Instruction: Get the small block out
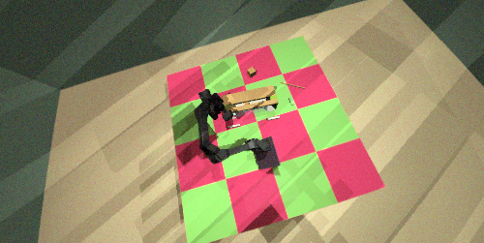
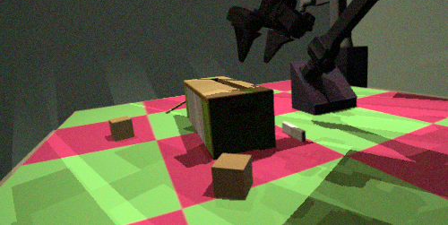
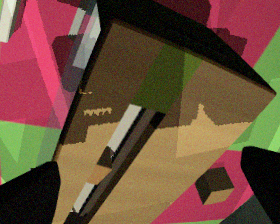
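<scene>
Right now the small brown block is 10 mm ahead of my gripper tip, 130 mm to the right of it and 100 mm below it. The rest, counted from my gripper tip: thin stick 100 mm ahead, 540 mm to the right, 180 mm below; then box 160 mm to the right, 130 mm below.
</scene>
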